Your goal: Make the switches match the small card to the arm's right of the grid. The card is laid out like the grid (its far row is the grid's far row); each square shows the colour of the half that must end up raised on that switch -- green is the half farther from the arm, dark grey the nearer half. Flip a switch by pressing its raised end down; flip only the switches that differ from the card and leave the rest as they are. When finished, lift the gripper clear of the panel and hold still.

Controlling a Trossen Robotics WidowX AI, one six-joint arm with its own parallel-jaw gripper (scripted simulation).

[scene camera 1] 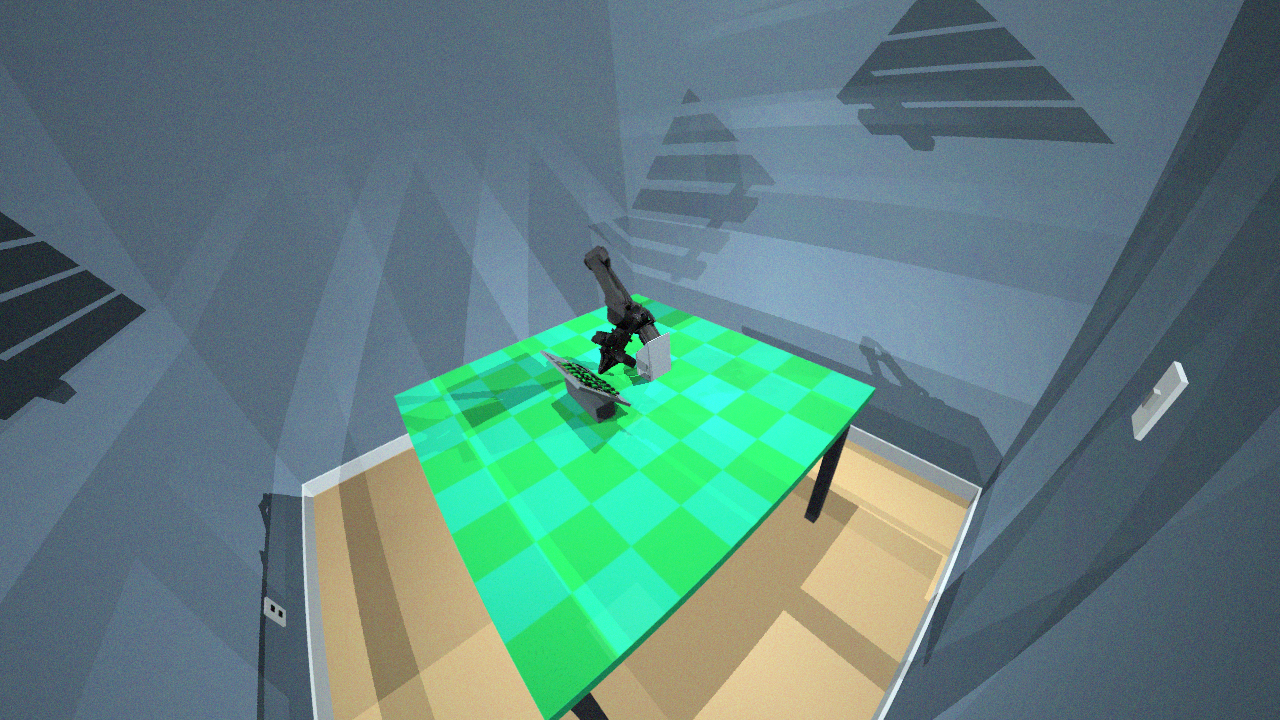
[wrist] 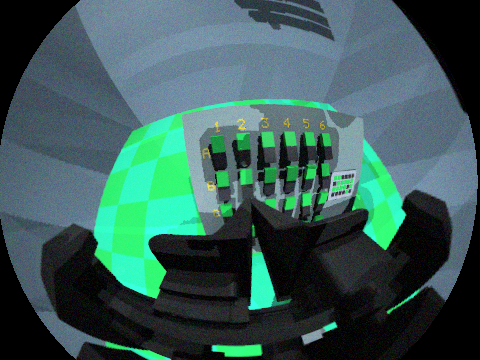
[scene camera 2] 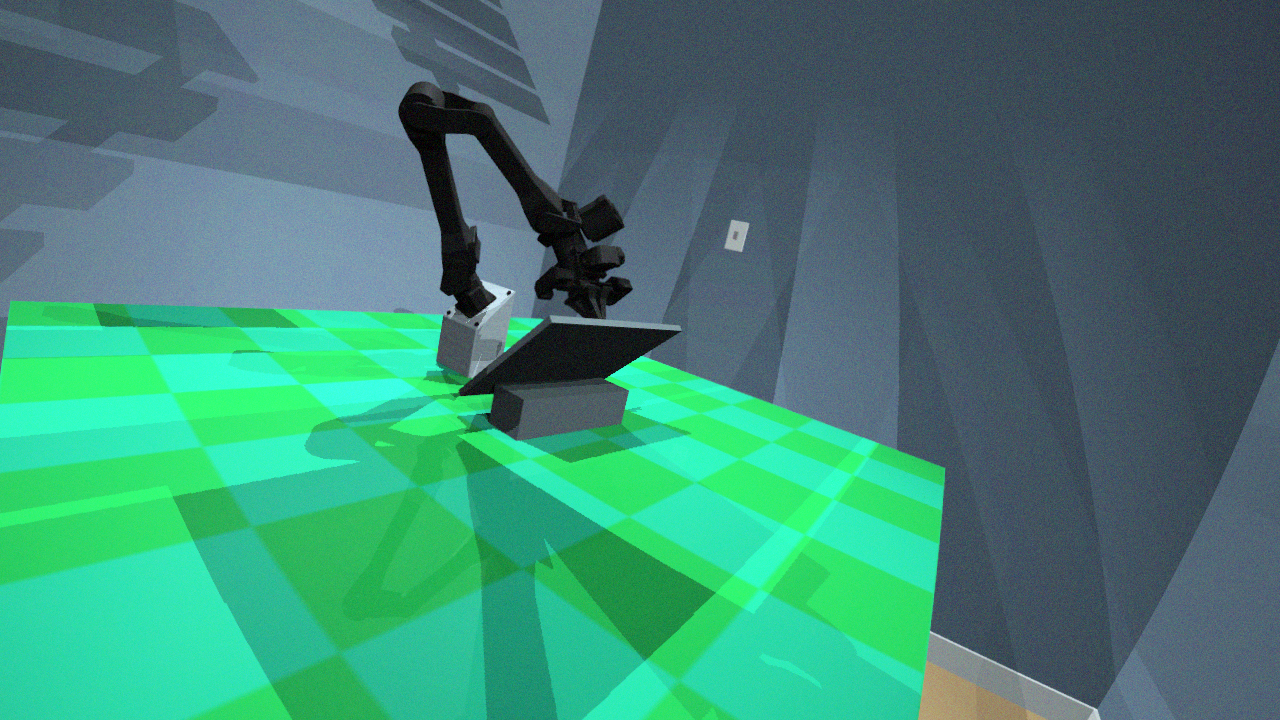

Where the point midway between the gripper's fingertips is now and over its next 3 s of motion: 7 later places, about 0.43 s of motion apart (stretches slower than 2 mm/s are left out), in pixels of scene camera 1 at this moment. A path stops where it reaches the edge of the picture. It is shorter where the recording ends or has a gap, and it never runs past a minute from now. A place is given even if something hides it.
My gripper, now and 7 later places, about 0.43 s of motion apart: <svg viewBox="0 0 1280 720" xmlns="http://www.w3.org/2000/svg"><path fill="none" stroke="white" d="M599 374L596 377L595 380L595 381L595 381L594 382L595 382L602 374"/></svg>
